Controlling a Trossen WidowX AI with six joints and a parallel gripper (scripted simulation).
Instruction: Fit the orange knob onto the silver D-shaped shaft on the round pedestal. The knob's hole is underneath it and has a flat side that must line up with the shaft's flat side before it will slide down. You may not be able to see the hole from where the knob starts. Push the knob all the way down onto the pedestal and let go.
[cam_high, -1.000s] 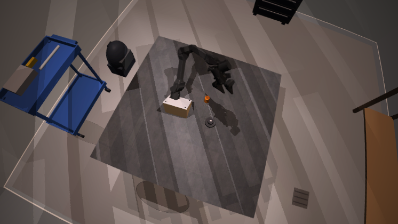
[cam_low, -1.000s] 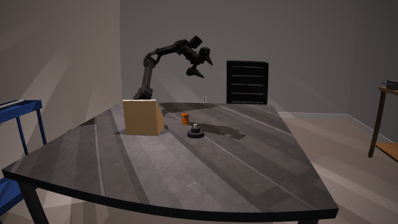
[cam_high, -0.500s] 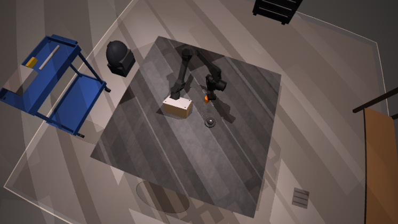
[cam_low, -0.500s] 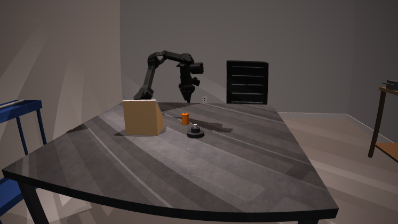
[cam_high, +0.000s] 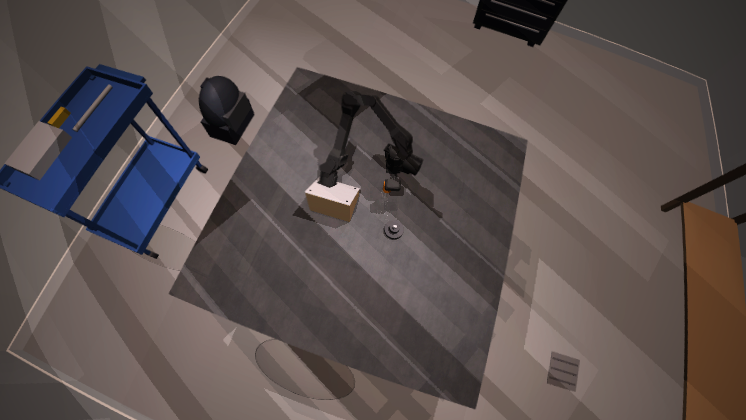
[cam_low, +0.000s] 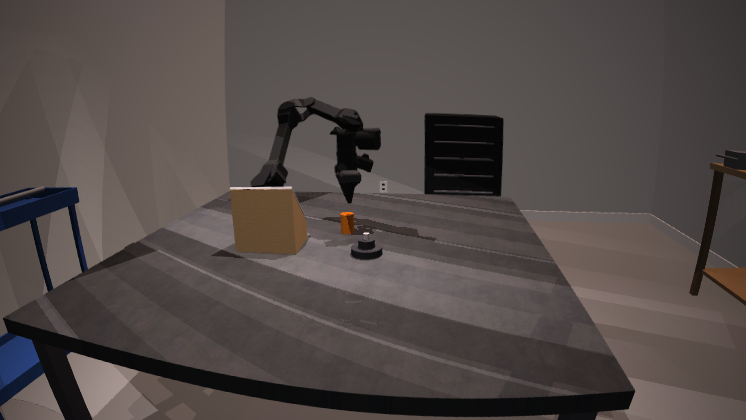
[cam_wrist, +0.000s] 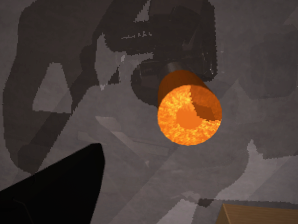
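The orange knob is 6 cm below my gripper tip. From my gripper tip the other things lie so: round dark pedestal (10 cm ahead, 17 cm to the right, 7 cm below).
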